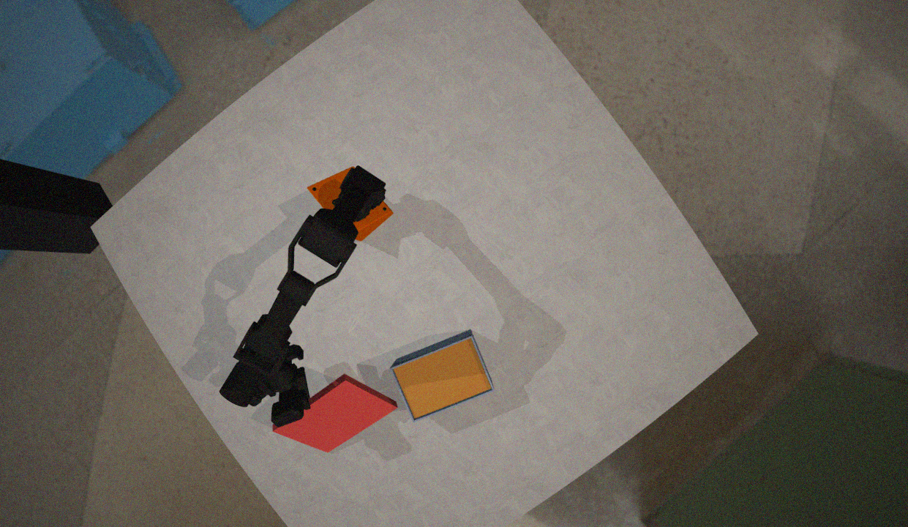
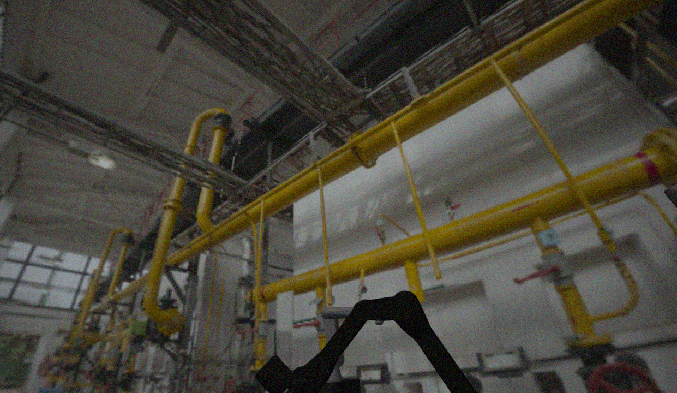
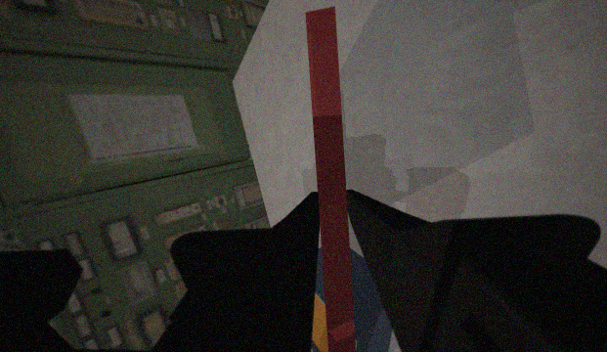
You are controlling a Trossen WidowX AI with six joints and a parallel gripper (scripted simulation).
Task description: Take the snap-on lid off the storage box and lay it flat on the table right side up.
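My gripper tip is 6 cm short of the red lid, 1 cm to the right of it and 5 cm above it. Also, from my gripper tip: storage box 13 cm ahead, 26 cm to the left, 8 cm below.
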